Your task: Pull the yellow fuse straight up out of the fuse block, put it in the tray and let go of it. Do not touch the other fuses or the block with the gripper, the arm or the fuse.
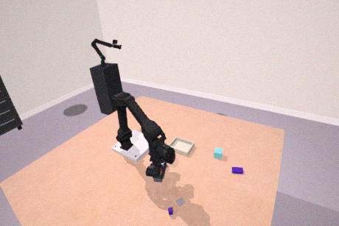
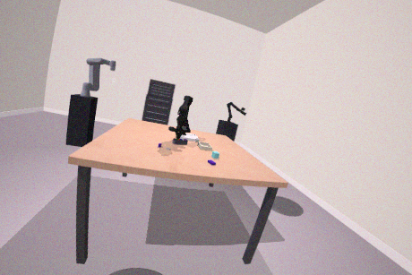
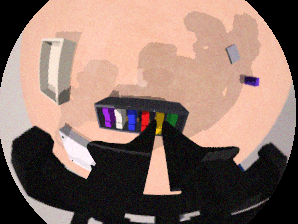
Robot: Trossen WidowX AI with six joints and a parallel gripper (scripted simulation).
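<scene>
Now: the cream tray 1 cm ahead of my gripper tip, 25 cm to the left of it and 3 cm below it. Also, from my gripper tip: small purple piece: 15 cm ahead, 15 cm to the right, 2 cm below; yellow fuse: 1 cm below; small grey tile: 16 cm ahead, 9 cm to the right, 4 cm below.
</scene>
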